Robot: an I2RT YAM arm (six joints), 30 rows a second.
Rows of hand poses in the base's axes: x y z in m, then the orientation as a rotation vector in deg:
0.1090 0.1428 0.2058 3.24 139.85 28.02
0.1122 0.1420 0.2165 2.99 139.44 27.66
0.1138 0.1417 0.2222 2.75 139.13 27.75
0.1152 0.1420 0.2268 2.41 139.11 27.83
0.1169 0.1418 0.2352 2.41 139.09 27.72
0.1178 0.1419 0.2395 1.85 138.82 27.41
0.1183 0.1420 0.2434 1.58 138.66 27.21
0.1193 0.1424 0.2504 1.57 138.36 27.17
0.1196 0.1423 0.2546 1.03 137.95 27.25
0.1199 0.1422 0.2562 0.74 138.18 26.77
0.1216 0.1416 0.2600 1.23 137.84 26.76
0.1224 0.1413 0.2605 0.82 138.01 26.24
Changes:
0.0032 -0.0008 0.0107 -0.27 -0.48 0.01
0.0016 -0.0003 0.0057 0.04 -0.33 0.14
0.0014 0.0003 0.0046 -0.03 -0.06 0.26
0.0017 -0.0002 0.0084 -0.08 -0.03 -0.03
0.0009 0.0001 0.0043 -0.33 -0.39 0.27
0.0005 0.0001 0.0039 -0.19 -0.22 0.11
0.0010 0.0004 0.0070 0.01 -0.30 -0.05
0.0003 -0.0001 0.0042 -0.03 -0.47 0.34
0.0003 -0.0001 0.0016 -0.45 0.12 0.10
0.0017 -0.0006 0.0038 0.16 -0.26 -0.40
0.0008 -0.0003 0.0005 -0.50 0.04 0.17

